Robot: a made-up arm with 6 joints. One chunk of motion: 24 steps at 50 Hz.
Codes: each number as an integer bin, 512 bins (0 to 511) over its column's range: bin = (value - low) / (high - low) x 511, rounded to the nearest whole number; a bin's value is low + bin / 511 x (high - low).
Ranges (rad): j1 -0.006..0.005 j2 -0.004..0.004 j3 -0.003..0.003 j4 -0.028..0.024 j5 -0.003..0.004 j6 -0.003..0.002
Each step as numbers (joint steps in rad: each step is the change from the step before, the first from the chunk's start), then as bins.
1 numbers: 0.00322 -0.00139 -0.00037 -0.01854 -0.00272 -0.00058
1 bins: 428 167 224 93 20 247
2 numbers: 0.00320 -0.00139 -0.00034 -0.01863 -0.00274 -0.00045
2 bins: 427 167 227 92 19 261
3 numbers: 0.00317 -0.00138 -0.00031 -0.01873 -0.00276 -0.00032
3 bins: 426 167 229 91 18 274
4 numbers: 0.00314 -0.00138 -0.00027 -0.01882 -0.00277 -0.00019
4 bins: 425 167 233 90 17 287
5 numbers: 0.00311 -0.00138 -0.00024 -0.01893 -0.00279 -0.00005
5 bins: 423 167 235 89 15 301
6 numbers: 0.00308 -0.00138 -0.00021 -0.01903 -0.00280 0.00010
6 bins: 422 167 238 88 15 317
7 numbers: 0.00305 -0.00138 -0.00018 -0.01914 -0.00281 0.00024
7 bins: 420 167 240 87 14 331
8 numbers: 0.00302 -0.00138 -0.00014 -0.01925 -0.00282 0.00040
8 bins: 419 167 244 86 13 347
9 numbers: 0.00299 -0.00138 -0.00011 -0.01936 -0.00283 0.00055
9 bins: 418 167 246 85 12 363
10 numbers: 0.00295 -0.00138 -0.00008 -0.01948 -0.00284 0.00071
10 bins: 416 167 249 84 12 379
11 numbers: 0.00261 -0.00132 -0.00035 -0.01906 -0.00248 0.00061
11 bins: 400 171 226 88 38 369
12 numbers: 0.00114 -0.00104 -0.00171 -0.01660 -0.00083 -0.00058
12 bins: 332 189 110 112 158 247
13 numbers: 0.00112 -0.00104 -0.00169 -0.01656 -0.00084 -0.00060
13 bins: 331 189 112 112 158 245
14 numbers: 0.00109 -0.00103 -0.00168 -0.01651 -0.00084 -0.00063
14 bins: 329 190 112 113 158 242
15 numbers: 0.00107 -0.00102 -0.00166 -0.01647 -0.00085 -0.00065
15 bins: 328 190 114 113 157 240
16 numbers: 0.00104 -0.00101 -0.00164 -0.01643 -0.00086 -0.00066
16 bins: 327 191 116 114 156 239
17 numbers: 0.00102 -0.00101 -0.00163 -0.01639 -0.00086 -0.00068
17 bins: 326 191 117 114 156 237
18 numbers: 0.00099 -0.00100 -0.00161 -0.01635 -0.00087 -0.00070
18 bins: 325 192 118 114 155 235
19 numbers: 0.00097 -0.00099 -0.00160 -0.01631 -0.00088 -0.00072
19 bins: 324 192 119 115 155 233
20 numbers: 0.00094 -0.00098 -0.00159 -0.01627 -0.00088 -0.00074
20 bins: 322 193 120 115 155 231
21 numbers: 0.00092 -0.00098 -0.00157 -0.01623 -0.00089 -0.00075
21 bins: 321 193 122 116 154 230
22 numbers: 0.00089 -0.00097 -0.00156 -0.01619 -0.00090 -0.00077
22 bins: 320 194 123 116 153 228
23 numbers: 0.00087 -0.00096 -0.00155 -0.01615 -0.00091 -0.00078
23 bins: 319 194 123 116 153 227
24 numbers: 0.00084 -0.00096 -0.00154 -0.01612 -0.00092 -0.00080
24 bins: 318 194 124 117 152 225
